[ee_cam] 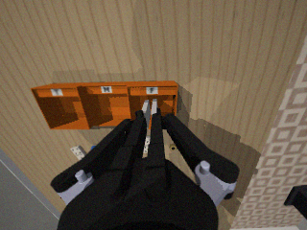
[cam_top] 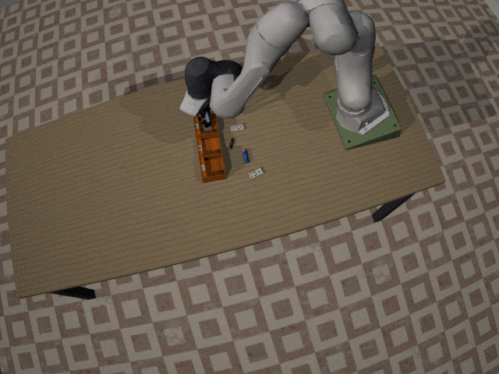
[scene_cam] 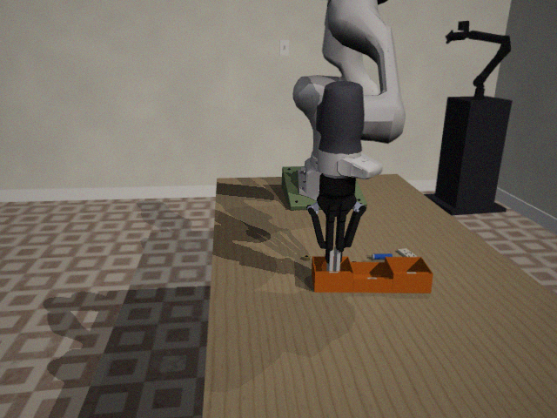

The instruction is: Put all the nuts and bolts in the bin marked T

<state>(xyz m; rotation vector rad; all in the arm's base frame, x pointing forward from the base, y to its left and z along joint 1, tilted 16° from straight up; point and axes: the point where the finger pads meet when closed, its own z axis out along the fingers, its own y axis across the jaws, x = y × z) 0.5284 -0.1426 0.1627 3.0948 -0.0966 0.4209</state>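
My gripper is now 8 cm to the right of the orange bin, 3 cm above it and 2 cm short of it. Also, from my hand: brass nut 13 cm behind, 5 cm below, 3 cm to the right; blue cylinder 16 cm to the left, 9 cm behind, 4 cm below; dark rod-like piece 9 cm to the left, 6 cm behind, 5 cm below.
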